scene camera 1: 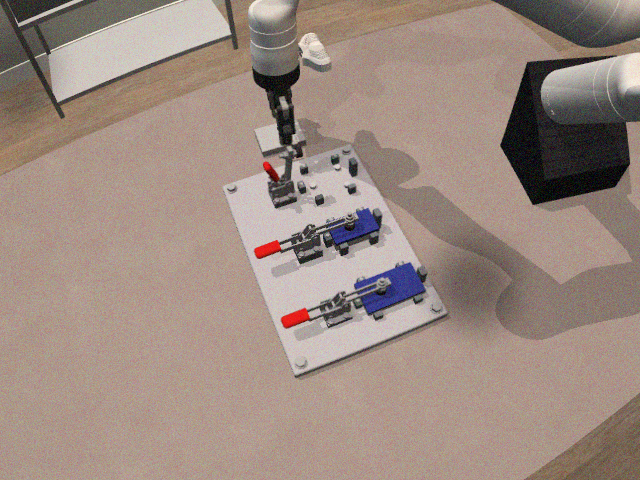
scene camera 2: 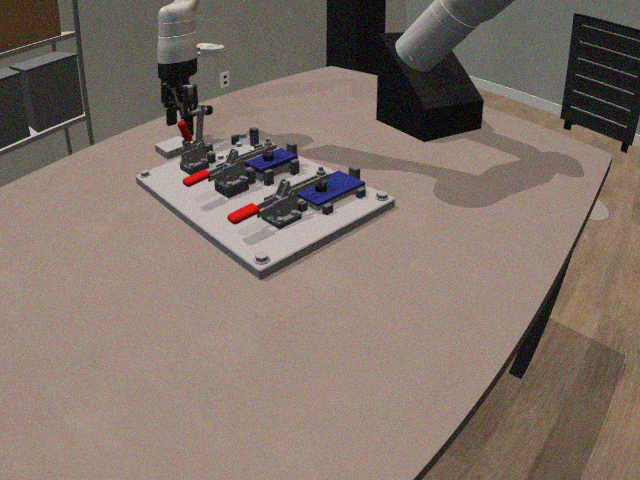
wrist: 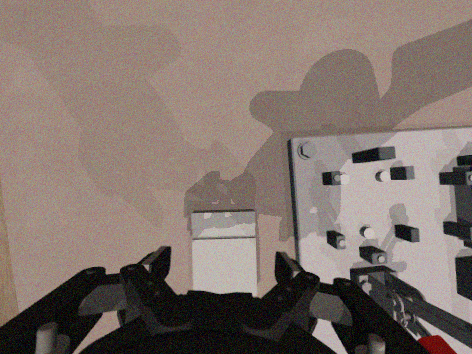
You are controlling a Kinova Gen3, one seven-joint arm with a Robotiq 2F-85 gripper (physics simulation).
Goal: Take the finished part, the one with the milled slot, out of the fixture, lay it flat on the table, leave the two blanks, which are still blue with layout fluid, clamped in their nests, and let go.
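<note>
The finished part, a pale metal block, lies flat on the table beside the far end of the fixture plate; its slot is hard to make out. My gripper is open around and just above the part, with a gap on both sides in the wrist view. One blue blank sits clamped in the middle nest. The other blue blank sits clamped in the near nest. The far nest holds no part.
The far nest's toggle clamp stands open, its arm raised close to my gripper. Two closed clamps have red handles toward the plate's left edge. The black robot pedestal stands to the right.
</note>
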